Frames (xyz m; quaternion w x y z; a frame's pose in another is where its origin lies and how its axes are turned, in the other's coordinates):
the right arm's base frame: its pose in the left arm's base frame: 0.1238 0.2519 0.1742 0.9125 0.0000 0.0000 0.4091
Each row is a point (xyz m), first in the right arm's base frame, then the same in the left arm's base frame.
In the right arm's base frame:
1: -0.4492 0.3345 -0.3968
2: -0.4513 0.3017 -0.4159
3: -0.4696 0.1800 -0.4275
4: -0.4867 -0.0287 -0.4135
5: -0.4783 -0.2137 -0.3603
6: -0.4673 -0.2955 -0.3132
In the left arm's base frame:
1: -0.4248 0.1391 -0.2226
2: -0.4017 0.1157 -0.2417
3: -0.3230 0.0211 -0.2533
4: -0.1786 -0.1306 -0.2393
5: -0.0349 -0.2474 -0.1861
6: 0.0335 -0.2936 -0.1390

